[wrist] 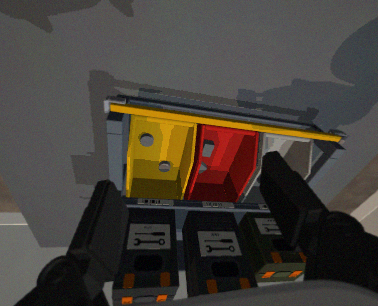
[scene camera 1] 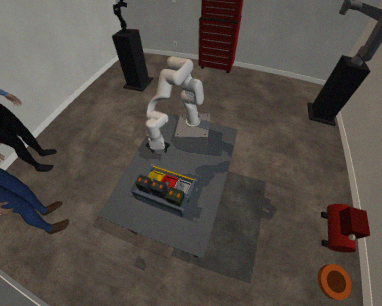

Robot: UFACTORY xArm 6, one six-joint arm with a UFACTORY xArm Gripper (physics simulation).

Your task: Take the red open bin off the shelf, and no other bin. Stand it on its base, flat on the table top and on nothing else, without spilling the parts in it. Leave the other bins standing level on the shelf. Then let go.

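Where they show: gripper, between the fingertips: (wrist: 190, 183) (scene camera 1: 159, 151); arm's base, origin of its link: (scene camera 1: 193, 121).
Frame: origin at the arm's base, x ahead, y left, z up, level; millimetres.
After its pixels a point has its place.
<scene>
The red open bin (scene camera 1: 170, 181) @[z -172, x 513, y -17 mm] (wrist: 227, 167) @[z -171, x 596, y 29 mm] sits level on the shelf (scene camera 1: 159, 203) @[z -43, x 740, y 13 mm] (wrist: 116, 162) @[z -95, x 534, y -189 mm], between a yellow bin (scene camera 1: 156, 175) @[z -172, x 500, y -145 mm] (wrist: 172, 182) @[z -164, x 644, y -88 mm] and a light grey bin (scene camera 1: 183, 186) @[z -170, x 521, y 95 mm] (wrist: 293, 149) @[z -160, x 525, y 148 mm]. Small grey parts show inside the red bin in the wrist view. My gripper (scene camera 1: 158, 149) @[z 54, x 414, y -117 mm] (wrist: 190, 183) @[z 54, x 414, y -117 mm] is open and empty. It hangs above the table, on the robot-base side of the shelf in the scene view. In the wrist view its fingers frame the bins, one to the left and one over the grey bin's lower part.
A yellow rail (wrist: 225, 124) @[z -115, x 461, y -34 mm] runs along the shelf edge beside the bins. Two dark cases (scene camera 1: 143, 183) @[z 42, x 673, y -118 mm] (wrist: 149, 250) @[z -5, x 620, y -131 mm] (scene camera 1: 159, 188) @[z 53, x 675, y 1 mm] (wrist: 215, 252) @[z -2, x 625, y -30 mm] and a green case (scene camera 1: 175, 195) @[z 17, x 673, y 106 mm] (wrist: 272, 256) @[z 6, x 625, y 66 mm] stand in the other row. The shelf stands on the grey table (scene camera 1: 150, 225) @[z -180, x 874, y -23 mm] (wrist: 200, 55) @[z -180, x 387, y -79 mm].
</scene>
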